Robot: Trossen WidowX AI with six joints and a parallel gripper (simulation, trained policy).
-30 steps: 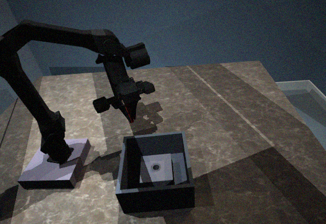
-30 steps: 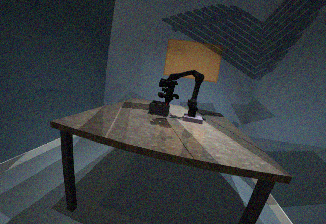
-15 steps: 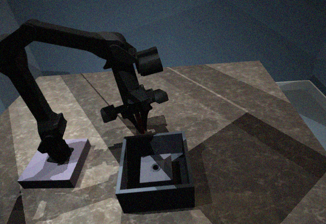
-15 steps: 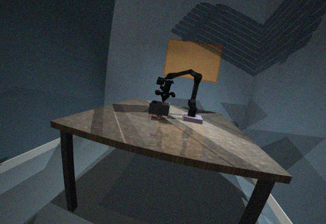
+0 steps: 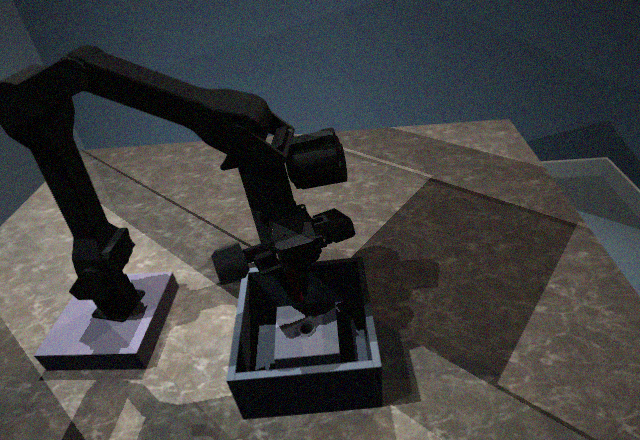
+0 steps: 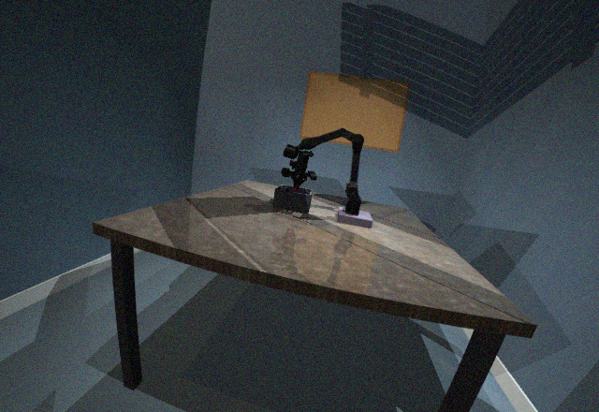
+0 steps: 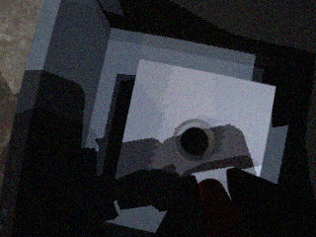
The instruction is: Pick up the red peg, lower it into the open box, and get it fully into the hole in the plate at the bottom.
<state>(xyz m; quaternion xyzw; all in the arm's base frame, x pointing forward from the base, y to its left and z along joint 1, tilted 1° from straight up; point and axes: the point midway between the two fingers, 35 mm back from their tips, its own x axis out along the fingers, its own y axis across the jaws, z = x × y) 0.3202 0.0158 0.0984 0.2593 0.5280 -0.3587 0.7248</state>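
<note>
The red peg lies 3 cm above my gripper tip, 1 cm to the left of it and 1 cm behind it. Also, from my gripper tip: dark blue box 8 cm below, 1 cm to the right, 1 cm ahead; then plate 6 cm below, 1 cm to the right, 1 cm ahead.
</note>
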